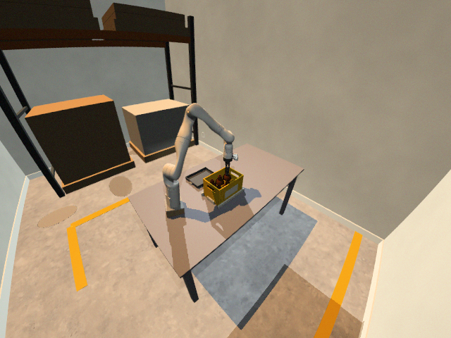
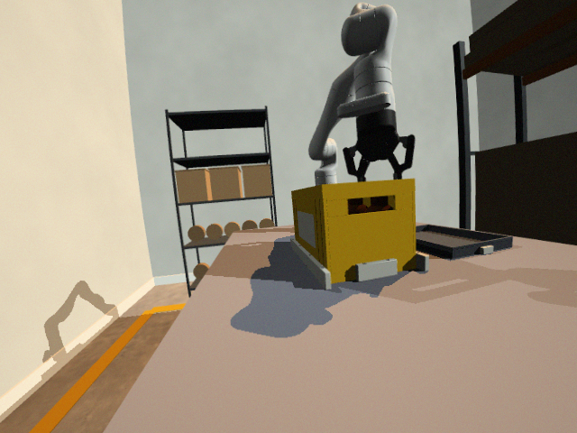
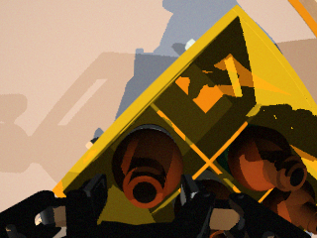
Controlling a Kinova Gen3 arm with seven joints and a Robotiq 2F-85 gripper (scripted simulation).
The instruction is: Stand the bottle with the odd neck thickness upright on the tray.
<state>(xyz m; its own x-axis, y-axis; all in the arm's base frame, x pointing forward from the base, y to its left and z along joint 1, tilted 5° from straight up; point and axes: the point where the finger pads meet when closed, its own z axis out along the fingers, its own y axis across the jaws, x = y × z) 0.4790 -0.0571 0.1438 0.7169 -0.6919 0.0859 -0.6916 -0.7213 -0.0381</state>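
The yellow crate lies 9 cm behind my hand, 8 cm below it and 5 cm to the right of it. The rest, counted from my hand: dark tray 24 cm to the left, 15 cm below, 9 cm behind; brown bottle 18 cm behind, 9 cm to the right, 8 cm below.
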